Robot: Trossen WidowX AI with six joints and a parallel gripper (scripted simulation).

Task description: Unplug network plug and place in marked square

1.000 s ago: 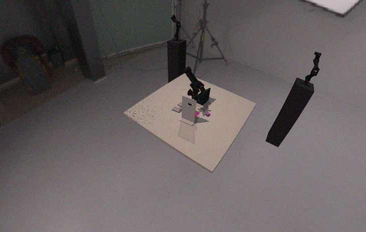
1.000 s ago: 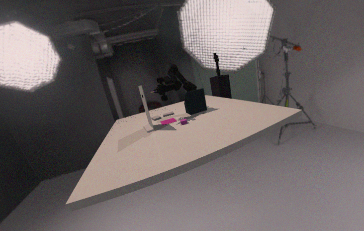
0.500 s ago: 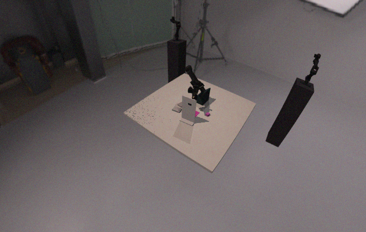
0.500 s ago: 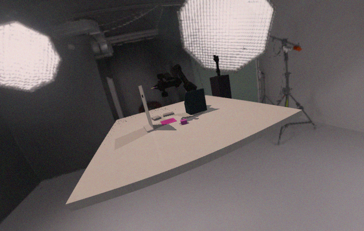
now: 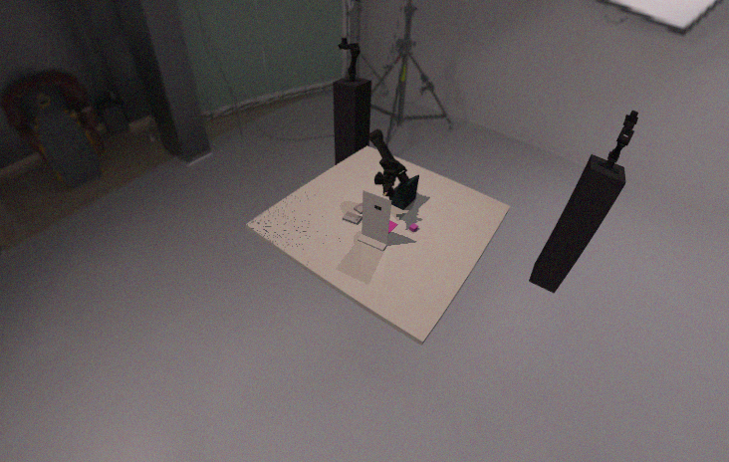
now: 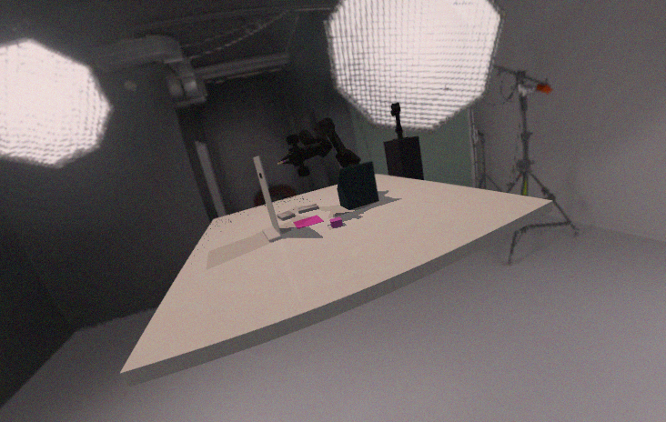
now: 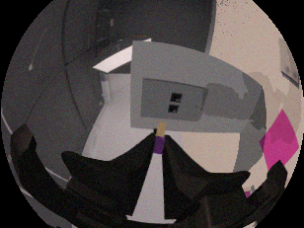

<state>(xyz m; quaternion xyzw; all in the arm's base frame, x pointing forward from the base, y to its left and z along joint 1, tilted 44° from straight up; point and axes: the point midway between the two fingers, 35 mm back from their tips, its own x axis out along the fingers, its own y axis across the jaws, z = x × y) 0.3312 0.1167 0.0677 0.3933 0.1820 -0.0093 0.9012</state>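
The magenta marked square lies 290 mm below my gripper tip, 50 mm behind it and 10 mm to the right of it. Also, from my gripper tip: upright panel 130 mm below, 110 mm ahead, 10 mm to the left; network plug right at my gripper tip.
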